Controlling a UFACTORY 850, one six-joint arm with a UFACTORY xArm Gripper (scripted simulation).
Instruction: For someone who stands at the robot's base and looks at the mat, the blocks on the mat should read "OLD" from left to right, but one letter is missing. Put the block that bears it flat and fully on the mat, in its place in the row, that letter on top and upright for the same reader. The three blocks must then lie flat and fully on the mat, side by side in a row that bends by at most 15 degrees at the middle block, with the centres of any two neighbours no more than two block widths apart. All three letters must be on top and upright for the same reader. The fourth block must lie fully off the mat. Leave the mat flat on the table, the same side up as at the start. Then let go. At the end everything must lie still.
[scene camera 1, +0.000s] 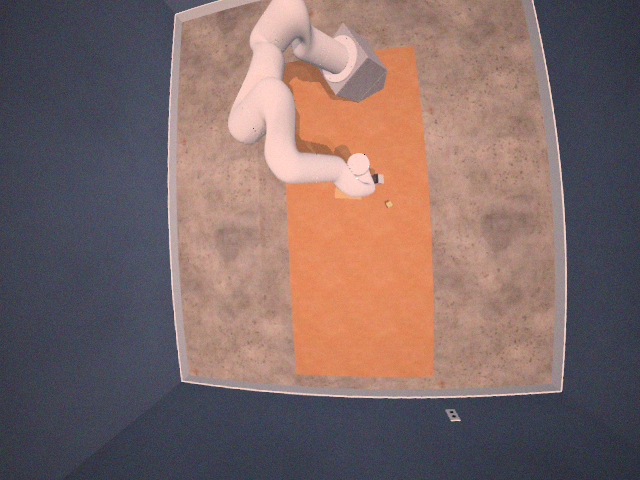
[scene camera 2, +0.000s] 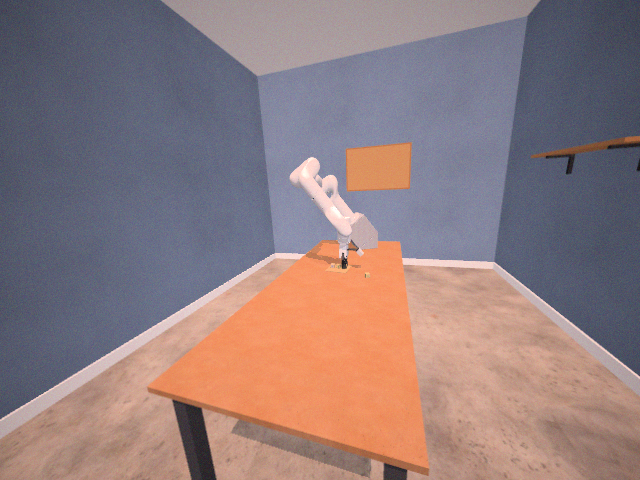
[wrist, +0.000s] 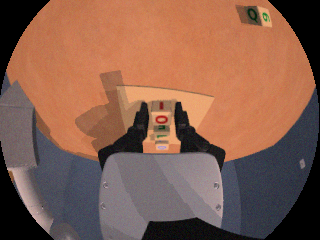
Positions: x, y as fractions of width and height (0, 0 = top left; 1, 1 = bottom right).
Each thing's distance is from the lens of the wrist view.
my gripper (wrist: 0.50, 0.46): 14 cm
light tan mat (wrist: 0.41, 0.41): 14 cm
